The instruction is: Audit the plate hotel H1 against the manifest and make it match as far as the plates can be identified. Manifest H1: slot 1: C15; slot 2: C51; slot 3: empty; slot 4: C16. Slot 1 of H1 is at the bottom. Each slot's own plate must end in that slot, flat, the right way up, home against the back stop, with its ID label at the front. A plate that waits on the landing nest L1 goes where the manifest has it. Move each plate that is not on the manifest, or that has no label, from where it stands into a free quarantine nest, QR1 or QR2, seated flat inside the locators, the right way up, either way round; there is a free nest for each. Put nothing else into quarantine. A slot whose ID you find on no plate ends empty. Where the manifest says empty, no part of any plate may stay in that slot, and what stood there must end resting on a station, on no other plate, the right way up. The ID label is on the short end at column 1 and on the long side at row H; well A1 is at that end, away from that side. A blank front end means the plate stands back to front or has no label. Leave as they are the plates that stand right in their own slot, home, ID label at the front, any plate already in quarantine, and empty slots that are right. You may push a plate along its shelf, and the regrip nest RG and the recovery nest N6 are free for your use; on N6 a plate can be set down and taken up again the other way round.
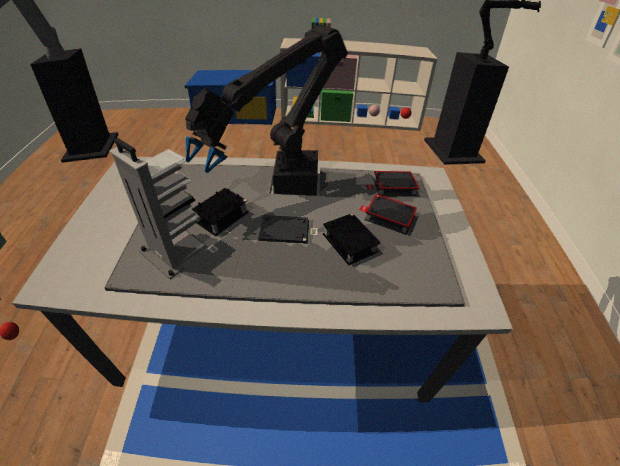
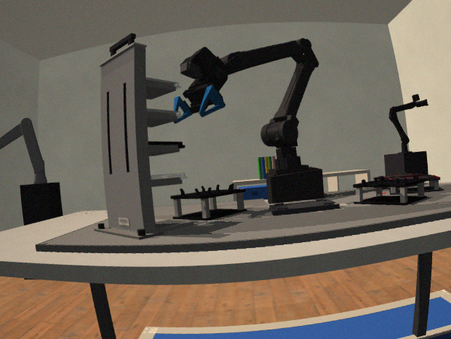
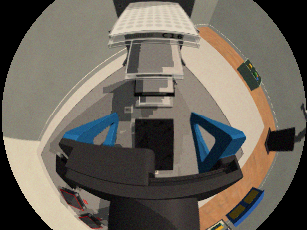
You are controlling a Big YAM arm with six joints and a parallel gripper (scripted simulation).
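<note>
My hand is 90 mm to the left of the dark plate, 80 mm short of it and 80 mm above it. From my hand the other things lie so: plate hotel H1: 150 mm to the right, 140 mm ahead, 60 mm below.
</note>
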